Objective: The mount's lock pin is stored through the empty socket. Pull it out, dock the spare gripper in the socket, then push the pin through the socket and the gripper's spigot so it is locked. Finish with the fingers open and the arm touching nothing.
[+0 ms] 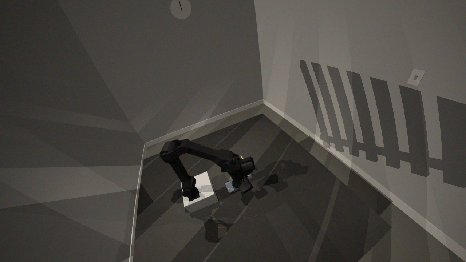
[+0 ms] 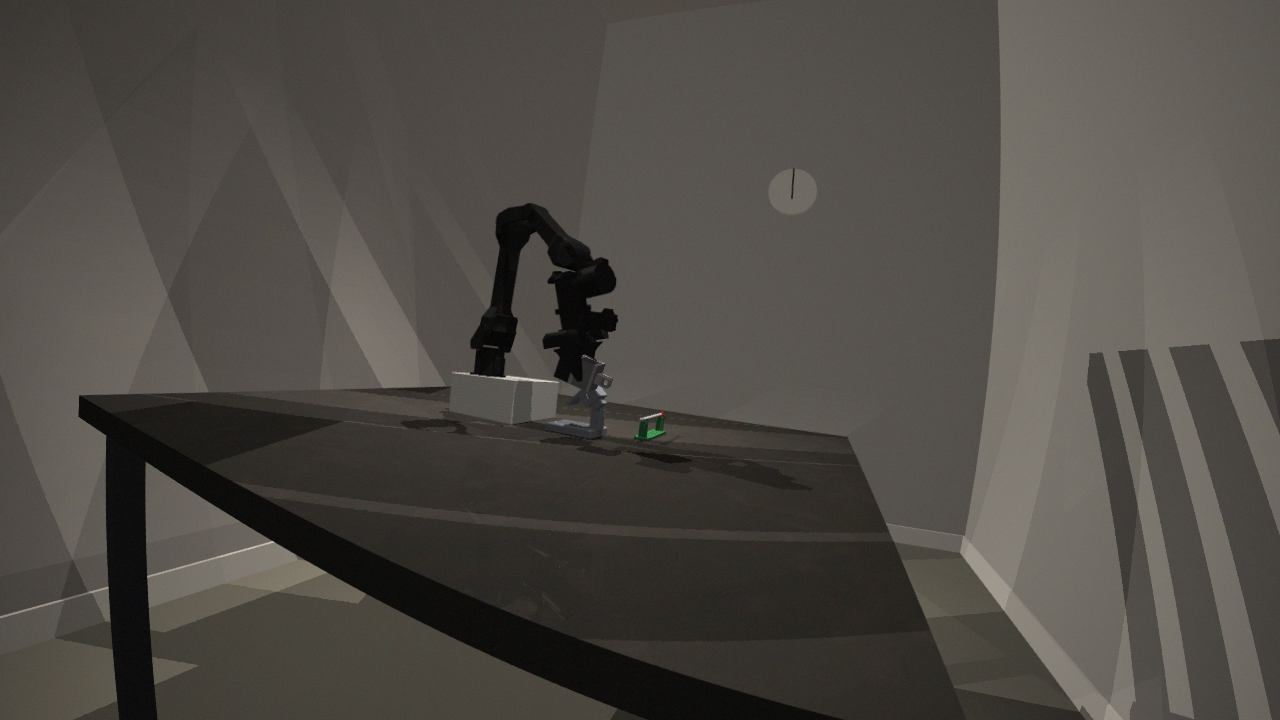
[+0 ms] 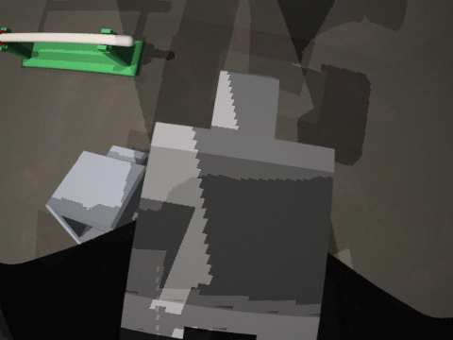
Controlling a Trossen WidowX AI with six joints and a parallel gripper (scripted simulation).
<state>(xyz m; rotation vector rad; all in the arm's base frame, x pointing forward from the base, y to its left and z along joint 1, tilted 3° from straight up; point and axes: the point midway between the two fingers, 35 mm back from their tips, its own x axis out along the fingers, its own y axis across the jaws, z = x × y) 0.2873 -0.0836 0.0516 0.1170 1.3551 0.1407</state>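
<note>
Right now my gripper tip is 100 mm short of the green cradle, 180 mm to the right of it and 100 mm above it. Also, from my gripper tip: spare gripper (10 mm above); then grey mount (20 mm behind, 70 mm to the left, 70 mm below).
</note>
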